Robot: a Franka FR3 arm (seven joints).
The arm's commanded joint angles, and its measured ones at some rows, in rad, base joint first. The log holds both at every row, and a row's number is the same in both.
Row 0, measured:
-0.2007, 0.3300, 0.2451, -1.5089, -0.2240, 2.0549, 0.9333
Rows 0 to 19, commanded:
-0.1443, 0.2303, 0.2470, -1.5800, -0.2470, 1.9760, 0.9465
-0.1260, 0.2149, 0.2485, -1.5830, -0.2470, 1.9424, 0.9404
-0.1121, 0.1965, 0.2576, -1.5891, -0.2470, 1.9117, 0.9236
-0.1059, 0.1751, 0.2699, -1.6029, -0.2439, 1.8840, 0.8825
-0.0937, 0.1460, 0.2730, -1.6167, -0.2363, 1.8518, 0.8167
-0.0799, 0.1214, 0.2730, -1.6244, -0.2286, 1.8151, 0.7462
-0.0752, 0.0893, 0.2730, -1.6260, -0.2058, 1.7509, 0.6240
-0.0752, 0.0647, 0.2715, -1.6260, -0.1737, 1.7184, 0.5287
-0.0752, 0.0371, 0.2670, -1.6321, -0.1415, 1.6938, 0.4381
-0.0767, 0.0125, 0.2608, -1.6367, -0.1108, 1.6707, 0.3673
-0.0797, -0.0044, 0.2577, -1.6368, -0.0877, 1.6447, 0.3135
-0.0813, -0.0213, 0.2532, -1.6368, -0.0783, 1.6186, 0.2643
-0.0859, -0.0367, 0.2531, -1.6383, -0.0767, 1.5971, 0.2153
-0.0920, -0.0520, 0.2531, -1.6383, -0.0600, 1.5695, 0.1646
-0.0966, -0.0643, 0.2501, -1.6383, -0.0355, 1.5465, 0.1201
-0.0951, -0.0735, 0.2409, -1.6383, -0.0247, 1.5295, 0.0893
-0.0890, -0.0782, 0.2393, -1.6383, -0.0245, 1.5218, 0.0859
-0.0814, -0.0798, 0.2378, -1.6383, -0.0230, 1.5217, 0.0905
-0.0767, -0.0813, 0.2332, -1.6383, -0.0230, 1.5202, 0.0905
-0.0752, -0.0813, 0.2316, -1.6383, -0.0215, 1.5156, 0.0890
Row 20, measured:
-0.0738, -0.0572, 0.2382, -1.6064, -0.0504, 1.5228, 0.1275
